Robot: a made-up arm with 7 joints.
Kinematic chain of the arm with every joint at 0, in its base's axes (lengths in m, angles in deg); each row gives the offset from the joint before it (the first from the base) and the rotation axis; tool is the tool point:
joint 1: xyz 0 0 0.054 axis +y
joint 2: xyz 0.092 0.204 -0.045 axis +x
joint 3: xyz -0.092 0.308 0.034 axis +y
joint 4: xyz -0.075 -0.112 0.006 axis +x
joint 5: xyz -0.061 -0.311 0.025 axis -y
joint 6: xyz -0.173 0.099 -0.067 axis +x
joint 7: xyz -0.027 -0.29 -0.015 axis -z
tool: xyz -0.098 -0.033 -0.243
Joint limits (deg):
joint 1: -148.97..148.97
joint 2: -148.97..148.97
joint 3: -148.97..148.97
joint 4: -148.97..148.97
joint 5: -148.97..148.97
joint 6: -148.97..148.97
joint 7: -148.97..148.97
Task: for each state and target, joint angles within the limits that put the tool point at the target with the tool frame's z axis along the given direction. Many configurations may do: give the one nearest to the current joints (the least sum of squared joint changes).
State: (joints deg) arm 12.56 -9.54 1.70 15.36 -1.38 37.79 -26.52
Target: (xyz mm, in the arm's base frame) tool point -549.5 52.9 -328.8 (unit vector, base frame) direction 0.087 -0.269 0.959
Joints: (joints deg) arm -17.06 -34.19 25.05 21.11 -5.21 25.35 -2.32
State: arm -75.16 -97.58 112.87 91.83 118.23 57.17 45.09
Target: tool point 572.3 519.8 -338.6 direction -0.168 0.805 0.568
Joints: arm -82.58 -64.12 146.64 119.24 85.31 24.25 12.78
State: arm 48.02 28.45 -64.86 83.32 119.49 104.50 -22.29
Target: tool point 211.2 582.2 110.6 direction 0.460 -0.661 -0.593
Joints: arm 42.31 -17.19 -52.34 59.73 120.89 103.45 -15.30
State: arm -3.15 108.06 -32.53 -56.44 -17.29 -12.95 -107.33
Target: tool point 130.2 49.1 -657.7 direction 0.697 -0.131 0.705
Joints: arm -35.13 140.11 26.48 -35.09 -63.77 2.85 -101.29
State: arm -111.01 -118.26 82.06 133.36 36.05 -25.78 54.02
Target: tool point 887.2 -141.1 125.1 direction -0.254 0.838 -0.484
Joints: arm -106.02 -138.03 83.47 147.94 22.72 -33.39 19.14
